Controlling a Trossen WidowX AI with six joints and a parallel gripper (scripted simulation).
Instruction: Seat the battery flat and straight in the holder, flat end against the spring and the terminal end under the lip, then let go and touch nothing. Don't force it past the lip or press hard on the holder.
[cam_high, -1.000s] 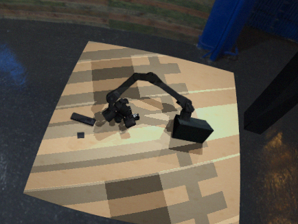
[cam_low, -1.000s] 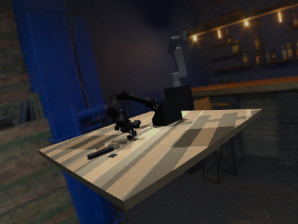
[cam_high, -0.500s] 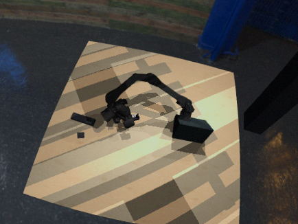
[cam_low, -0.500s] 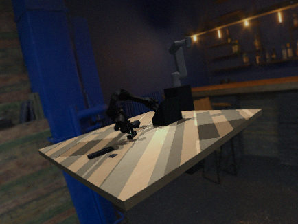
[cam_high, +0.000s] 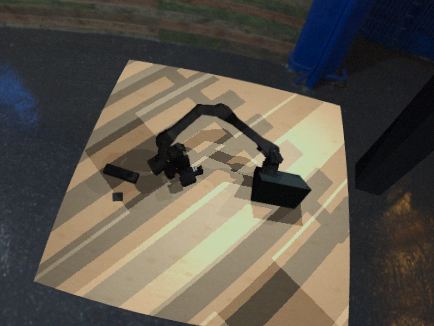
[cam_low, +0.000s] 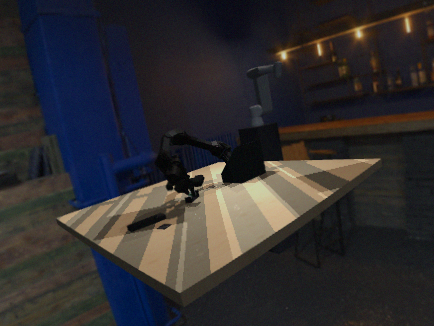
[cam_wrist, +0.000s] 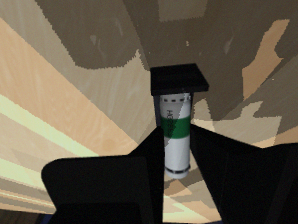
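My gripper tip is 1 cm below the white battery. From my gripper tip the other things lie so: black remote 29 cm ahead, 10 cm to the left, 1 cm below; then black battery door 26 cm ahead, 21 cm to the left, 2 cm below.
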